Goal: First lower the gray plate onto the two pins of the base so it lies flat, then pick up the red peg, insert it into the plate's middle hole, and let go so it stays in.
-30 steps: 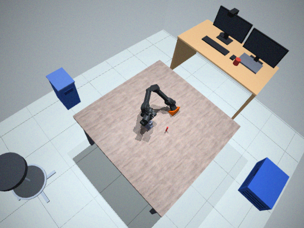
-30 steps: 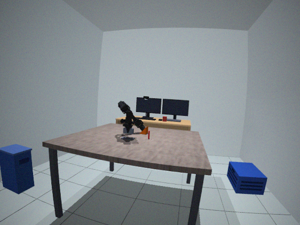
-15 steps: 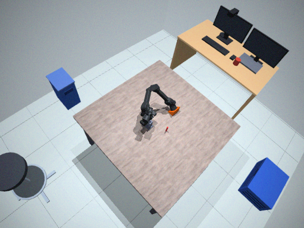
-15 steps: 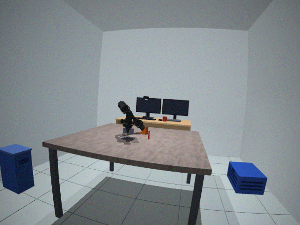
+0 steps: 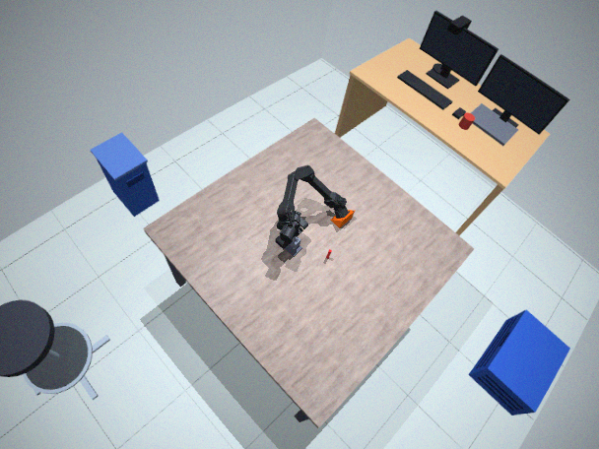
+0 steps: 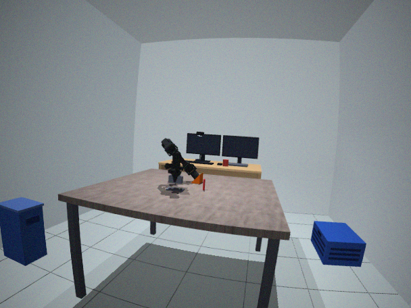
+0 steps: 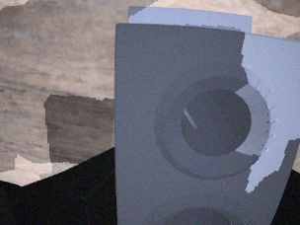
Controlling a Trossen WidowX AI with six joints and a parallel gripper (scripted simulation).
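Right now my gripper tip is 190 mm to the right of the red peg, 90 mm past it and 20 mm above it. Round my gripper tip: gray plate (30 mm above).
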